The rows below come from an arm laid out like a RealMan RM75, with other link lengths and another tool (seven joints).
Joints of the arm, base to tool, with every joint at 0 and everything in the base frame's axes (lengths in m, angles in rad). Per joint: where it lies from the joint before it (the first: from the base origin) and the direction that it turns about. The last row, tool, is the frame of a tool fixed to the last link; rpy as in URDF.
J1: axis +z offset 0 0 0.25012
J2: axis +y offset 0 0 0
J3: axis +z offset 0 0 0.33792
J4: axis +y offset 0 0 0
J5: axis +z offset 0 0 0.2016
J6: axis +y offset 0 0 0
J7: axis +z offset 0 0 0.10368
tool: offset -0.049 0.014 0.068 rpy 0 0.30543 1.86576
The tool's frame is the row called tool.
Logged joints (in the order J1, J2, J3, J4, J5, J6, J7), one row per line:
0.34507, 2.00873, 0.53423, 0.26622, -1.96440, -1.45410, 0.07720
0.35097, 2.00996, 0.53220, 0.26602, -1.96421, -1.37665, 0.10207
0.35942, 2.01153, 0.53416, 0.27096, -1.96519, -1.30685, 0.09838
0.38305, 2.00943, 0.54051, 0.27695, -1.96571, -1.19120, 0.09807
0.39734, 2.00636, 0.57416, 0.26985, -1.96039, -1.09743, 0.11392
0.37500, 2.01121, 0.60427, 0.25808, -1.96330, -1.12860, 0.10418
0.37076, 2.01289, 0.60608, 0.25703, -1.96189, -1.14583, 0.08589
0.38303, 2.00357, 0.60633, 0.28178, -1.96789, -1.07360, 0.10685
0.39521, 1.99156, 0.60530, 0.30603, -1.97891, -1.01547, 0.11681
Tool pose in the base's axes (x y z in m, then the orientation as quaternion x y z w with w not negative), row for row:
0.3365, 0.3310, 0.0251, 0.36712, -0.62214, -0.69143, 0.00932
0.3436, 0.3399, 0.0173, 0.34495, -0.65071, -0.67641, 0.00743
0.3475, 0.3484, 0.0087, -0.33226, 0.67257, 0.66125, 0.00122
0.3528, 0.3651, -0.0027, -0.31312, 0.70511, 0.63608, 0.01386
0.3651, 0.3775, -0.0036, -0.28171, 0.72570, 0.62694, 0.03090
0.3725, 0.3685, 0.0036, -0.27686, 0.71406, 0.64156, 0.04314
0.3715, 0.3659, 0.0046, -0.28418, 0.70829, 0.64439, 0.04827
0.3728, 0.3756, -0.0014, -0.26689, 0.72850, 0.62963, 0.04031
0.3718, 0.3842, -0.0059, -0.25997, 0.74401, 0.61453, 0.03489
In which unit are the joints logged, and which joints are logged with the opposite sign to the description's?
The joints are logged in radians. Opposite sign: none.
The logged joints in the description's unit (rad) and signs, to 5 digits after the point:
0.34507, 2.00873, 0.53423, 0.26622, -1.96440, -1.45410, 0.07720
0.35097, 2.00996, 0.53220, 0.26602, -1.96421, -1.37665, 0.10207
0.35942, 2.01153, 0.53416, 0.27096, -1.96519, -1.30685, 0.09838
0.38305, 2.00943, 0.54051, 0.27695, -1.96571, -1.19120, 0.09807
0.39734, 2.00636, 0.57416, 0.26985, -1.96039, -1.09743, 0.11392
0.37500, 2.01121, 0.60427, 0.25808, -1.96330, -1.12860, 0.10418
0.37076, 2.01289, 0.60608, 0.25703, -1.96189, -1.14583, 0.08589
0.38303, 2.00357, 0.60633, 0.28178, -1.96789, -1.07360, 0.10685
0.39521, 1.99156, 0.60530, 0.30603, -1.97891, -1.01547, 0.11681

